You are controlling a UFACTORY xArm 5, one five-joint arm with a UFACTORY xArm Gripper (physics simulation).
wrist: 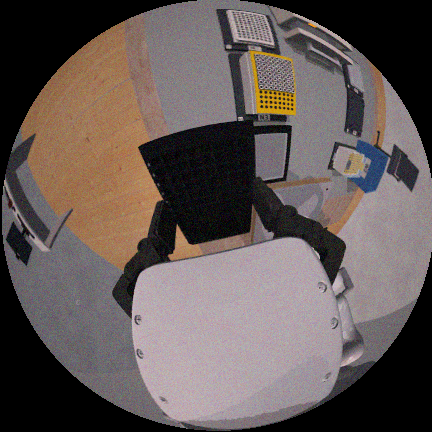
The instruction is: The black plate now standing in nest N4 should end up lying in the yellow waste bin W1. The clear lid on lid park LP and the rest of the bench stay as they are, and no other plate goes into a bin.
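Frame: origin at the arm's base, x left, y back, z up, level; millimetres.
Seen in the pictures: gripper, fingertip midpoint: [210, 199].
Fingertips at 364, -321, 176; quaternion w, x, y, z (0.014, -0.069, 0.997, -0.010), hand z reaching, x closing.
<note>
Offsets run from my fingertips to a thing's middle, as dx, dy, dz. "spot": to the spot under its first point.
My gripper [210, 199] is shut on the black plate {+0, +0, -1} [205, 170], one finger at each side near its lower end. The plate is held in front of the camera and covers the middle of the view. The yellow bin W1 does not show; the plate, the fingers or the gripper body may hide it. Nest N4 {-507, -180, -198} [355, 114] is a dark, bare nest at the right. A black-rimmed frame {-165, +33, -200} [288, 150] with a pale grey inside lies just right of the held plate; I cannot tell whether the clear lid is on it.
A yellow plate {-128, -140, -165} [276, 100] stands by the N3 label {spot: -138, -66, -197} [264, 117], with a white plate [251, 28] beyond. The blue bin {-652, -9, -149} [374, 172] stands at the right beside a pale plate with yellow wells {-497, +4, -171} [354, 163]. A pale unit with a handle [320, 45] is at the upper right.
</note>
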